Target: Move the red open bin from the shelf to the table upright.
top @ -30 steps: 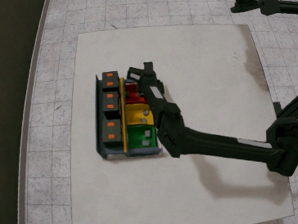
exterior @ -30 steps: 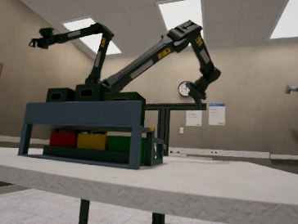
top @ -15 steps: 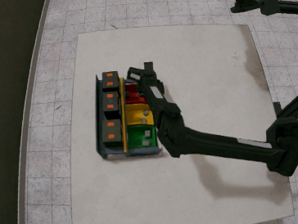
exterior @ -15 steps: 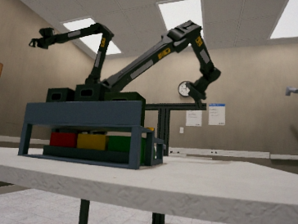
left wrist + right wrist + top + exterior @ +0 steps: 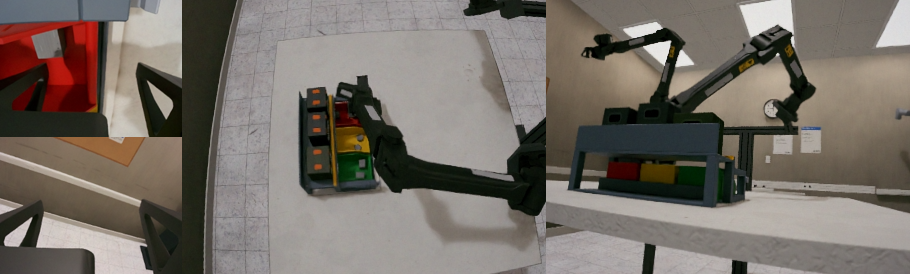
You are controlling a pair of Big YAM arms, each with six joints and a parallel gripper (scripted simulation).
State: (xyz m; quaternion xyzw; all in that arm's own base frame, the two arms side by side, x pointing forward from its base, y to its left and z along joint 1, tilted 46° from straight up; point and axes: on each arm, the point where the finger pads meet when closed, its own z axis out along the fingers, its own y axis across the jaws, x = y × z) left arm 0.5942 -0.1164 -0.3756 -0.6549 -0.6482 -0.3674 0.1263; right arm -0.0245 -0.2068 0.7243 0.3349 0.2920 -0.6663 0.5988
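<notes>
Right now the red bin is 80 mm ahead of my left hand. The rest, counted from my left hand: green bin (70 mm ahead, 230 mm to the left); then yellow bin (80 mm ahead, 110 mm to the left).
</notes>
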